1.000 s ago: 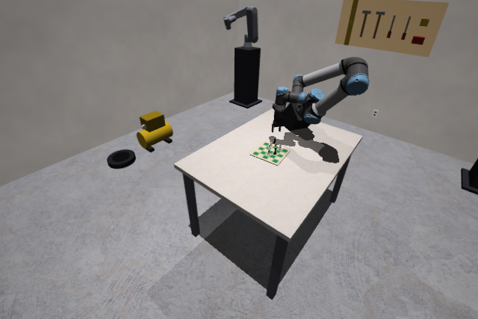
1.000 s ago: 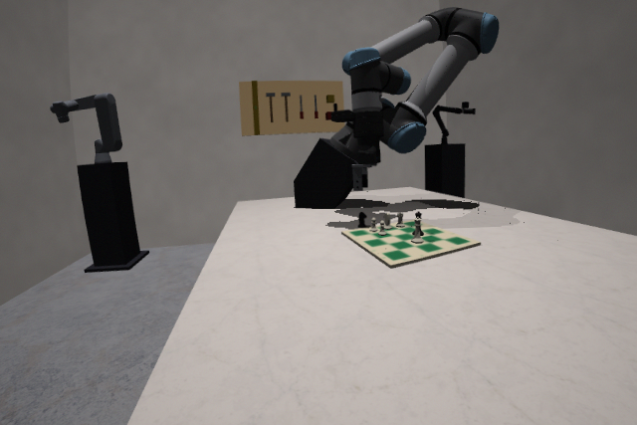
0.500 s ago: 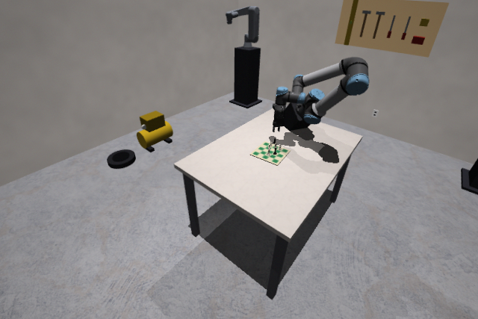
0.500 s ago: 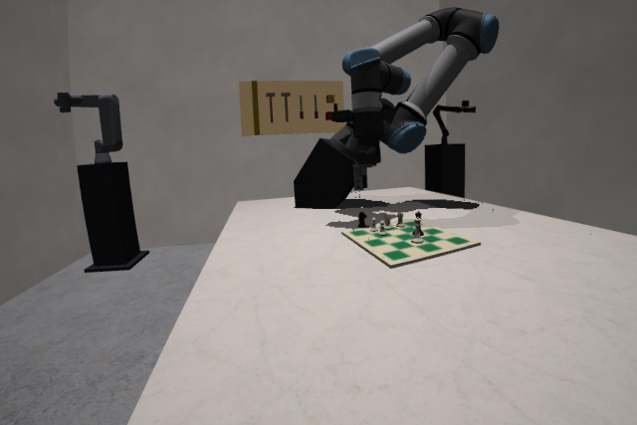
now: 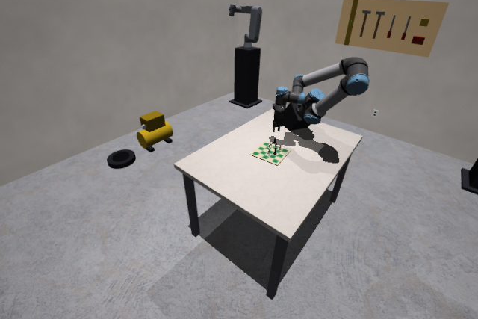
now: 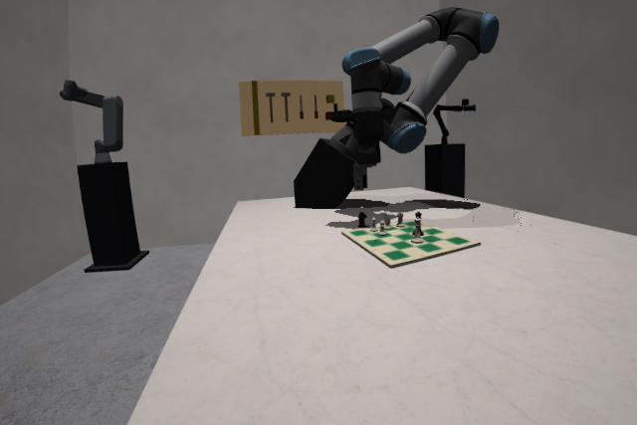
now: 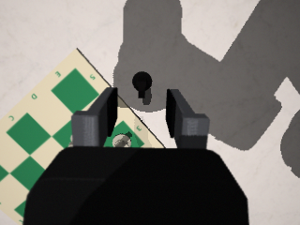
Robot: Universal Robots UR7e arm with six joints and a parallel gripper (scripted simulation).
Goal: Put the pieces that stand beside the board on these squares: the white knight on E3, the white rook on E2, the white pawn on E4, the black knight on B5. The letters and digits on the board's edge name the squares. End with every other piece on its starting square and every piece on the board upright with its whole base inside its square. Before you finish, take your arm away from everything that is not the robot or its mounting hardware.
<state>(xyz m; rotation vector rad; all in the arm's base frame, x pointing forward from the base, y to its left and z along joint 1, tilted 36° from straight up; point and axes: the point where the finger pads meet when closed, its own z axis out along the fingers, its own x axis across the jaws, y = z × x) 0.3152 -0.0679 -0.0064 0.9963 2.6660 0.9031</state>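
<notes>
The cream chessboard is 140 mm ahead of my hand, 50 mm to the left of it and 110 mm below it.
</notes>
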